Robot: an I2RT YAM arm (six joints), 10 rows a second.
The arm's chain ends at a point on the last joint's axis. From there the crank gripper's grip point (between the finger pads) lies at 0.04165 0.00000 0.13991 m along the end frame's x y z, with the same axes.
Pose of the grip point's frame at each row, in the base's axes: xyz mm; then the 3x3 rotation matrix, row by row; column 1 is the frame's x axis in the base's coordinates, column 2 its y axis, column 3 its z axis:
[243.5 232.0 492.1], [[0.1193 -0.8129 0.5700], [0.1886 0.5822 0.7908], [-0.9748 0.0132 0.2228]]
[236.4 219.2 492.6], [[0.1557 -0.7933 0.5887], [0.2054 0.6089 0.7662], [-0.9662 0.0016 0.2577]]
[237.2 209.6 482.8], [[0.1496 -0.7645 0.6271], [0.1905 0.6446 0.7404], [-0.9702 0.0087 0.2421]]
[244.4 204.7 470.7], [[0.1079 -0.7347 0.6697], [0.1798 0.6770 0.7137], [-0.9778 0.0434 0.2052]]
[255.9 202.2 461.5], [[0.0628 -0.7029 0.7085], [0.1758 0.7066 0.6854], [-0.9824 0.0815 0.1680]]
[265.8 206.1 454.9], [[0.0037 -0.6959 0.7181], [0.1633 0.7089 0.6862], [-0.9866 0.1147 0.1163]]
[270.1 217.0 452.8], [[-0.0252 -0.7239 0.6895], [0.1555 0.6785 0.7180], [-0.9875 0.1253 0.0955]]
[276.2 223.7 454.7], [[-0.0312 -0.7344 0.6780], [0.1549 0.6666 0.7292], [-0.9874 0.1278 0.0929]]
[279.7 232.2 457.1], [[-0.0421 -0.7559 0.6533], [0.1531 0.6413 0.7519], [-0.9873 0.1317 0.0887]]
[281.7 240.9 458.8], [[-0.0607 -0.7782 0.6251], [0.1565 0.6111 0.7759], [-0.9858 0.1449 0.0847]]
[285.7 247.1 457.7], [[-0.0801 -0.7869 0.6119], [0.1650 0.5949 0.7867], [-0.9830 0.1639 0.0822]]
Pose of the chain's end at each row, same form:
[158.8 113.5 501.5], [[0.1193 -0.8129 0.5700], [0.1886 0.5822 0.7908], [-0.9748 0.0132 0.2228]]
[147.6 103.4 496.8], [[0.1557 -0.7933 0.5887], [0.2054 0.6089 0.7662], [-0.9662 0.0016 0.2577]]
[143.2 98.1 489.3], [[0.1496 -0.7645 0.6271], [0.1905 0.6446 0.7404], [-0.9702 0.0087 0.2421]]
[146.2 97.4 482.7], [[0.1079 -0.7347 0.6697], [0.1798 0.6770 0.7137], [-0.9778 0.0434 0.2052]]
[154.2 99.0 478.9], [[0.0628 -0.7029 0.7085], [0.1758 0.7066 0.6854], [-0.9824 0.0815 0.1680]]
[165.2 103.3 479.7], [[0.0037 -0.6959 0.7181], [0.1633 0.7089 0.6862], [-0.9866 0.1147 0.1163]]
[174.7 110.1 480.6], [[-0.0252 -0.7239 0.6895], [0.1555 0.6785 0.7180], [-0.9875 0.1253 0.0955]]
[182.6 115.2 482.8], [[-0.0312 -0.7344 0.6780], [0.1549 0.6666 0.7292], [-0.9874 0.1278 0.0929]]
[190.1 120.6 485.8], [[-0.0421 -0.7559 0.6533], [0.1531 0.6413 0.7519], [-0.9873 0.1317 0.0887]]
[196.8 125.8 488.0], [[-0.0607 -0.7782 0.6251], [0.1565 0.6111 0.7759], [-0.9858 0.1449 0.0847]]
[203.4 130.2 487.1], [[-0.0801 -0.7869 0.6119], [0.1650 0.5949 0.7867], [-0.9830 0.1639 0.0822]]

